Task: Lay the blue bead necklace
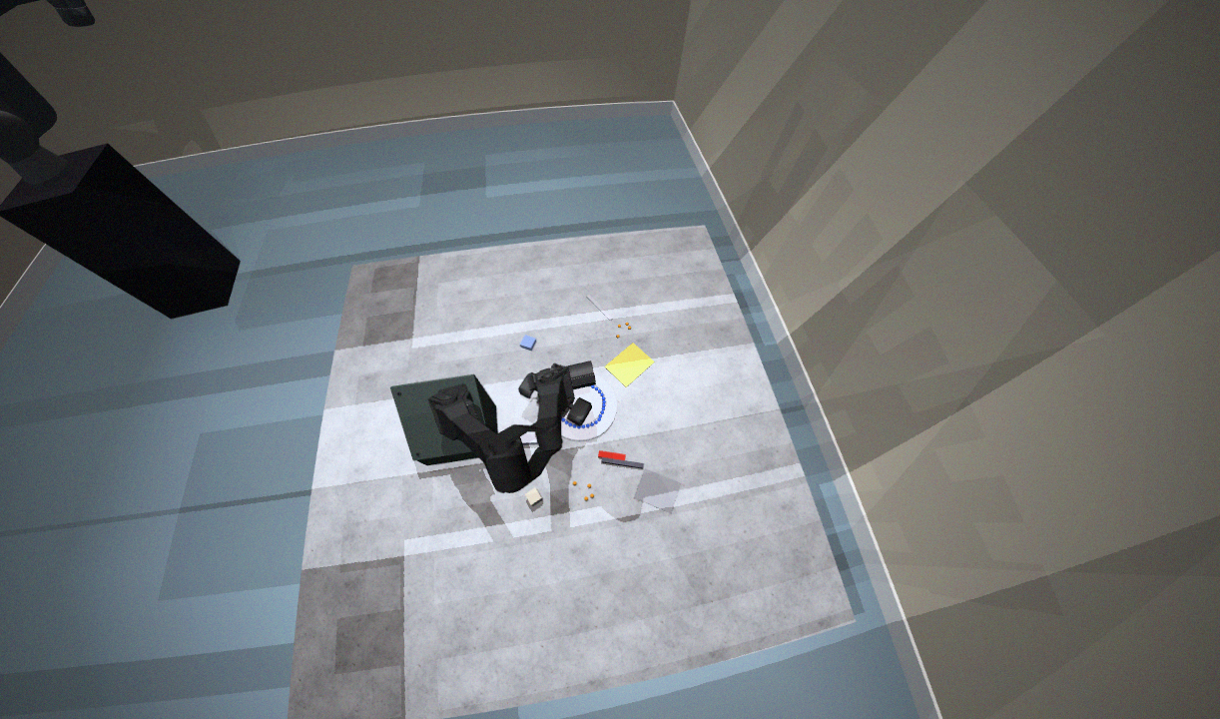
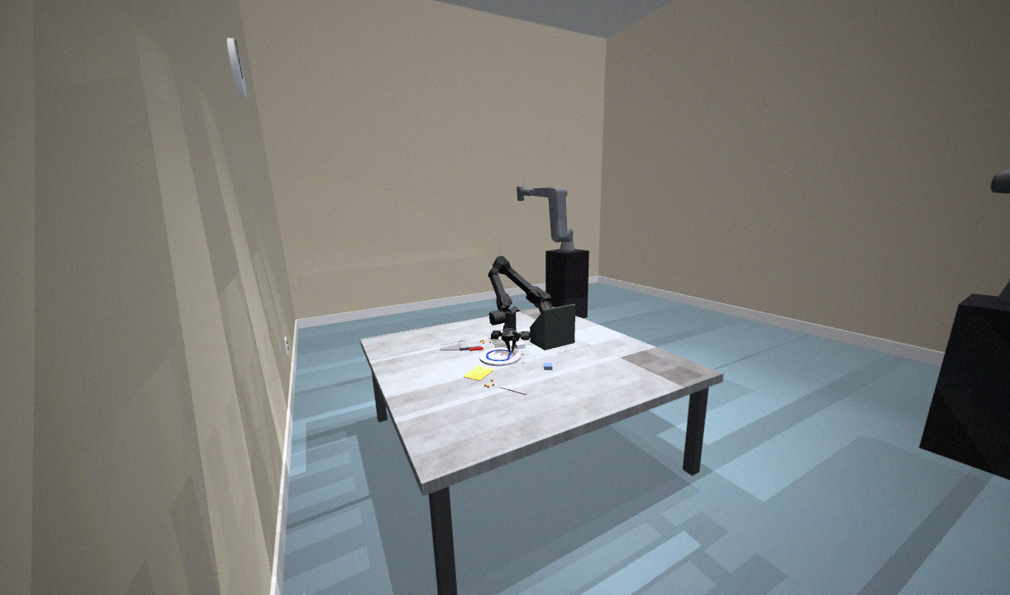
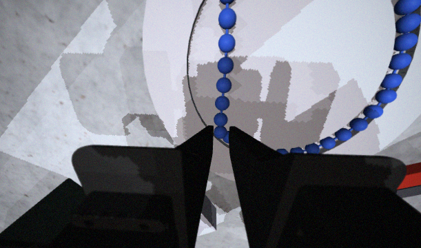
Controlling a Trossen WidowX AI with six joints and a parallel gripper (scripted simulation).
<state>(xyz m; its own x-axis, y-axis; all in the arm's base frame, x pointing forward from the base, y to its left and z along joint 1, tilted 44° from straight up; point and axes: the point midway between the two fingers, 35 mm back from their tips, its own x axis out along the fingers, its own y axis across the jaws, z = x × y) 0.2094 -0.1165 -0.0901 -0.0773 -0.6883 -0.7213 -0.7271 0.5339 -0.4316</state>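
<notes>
The round white bead board is 6 cm ahead of my gripper tip and 1 cm below it. The rest, counted from my gripper tip: cream cube: 21 cm to the right, 11 cm behind; then blue block: 23 cm to the left, 4 cm behind, 1 cm below; then grey tool: 17 cm to the right, 12 cm ahead, 1 cm below.
</notes>
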